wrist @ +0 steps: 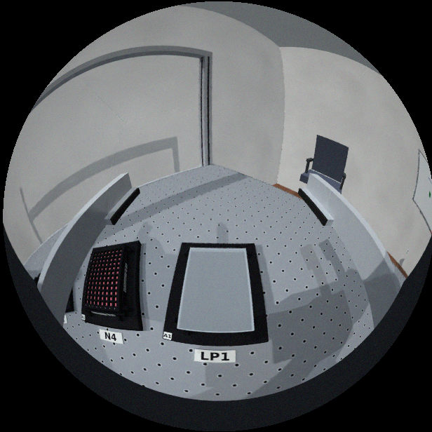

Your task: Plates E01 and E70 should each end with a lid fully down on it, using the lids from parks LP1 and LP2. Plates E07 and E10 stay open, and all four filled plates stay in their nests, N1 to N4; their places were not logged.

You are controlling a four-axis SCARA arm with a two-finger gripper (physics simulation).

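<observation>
A pale, translucent lid (216,290) lies flat on the black park LP1 (260,300), a little right of the middle in the lower half of the wrist view. An open plate (104,280) with pink wells sits in the black nest N4 (131,315) to the left; the label on its side is too small to read. My gripper (218,176) is open and empty, its two fingers wide apart above the table. Park LP2 and the whole of nests N1, N2 and N3 do not show clearly.
The "LP1" sign (215,356) and the "N4" sign (111,336) lie in front of their stations. A dark edge of another holder (70,300) shows behind the left finger. A chair (330,156) stands beyond the perforated table (215,200), by the wall.
</observation>
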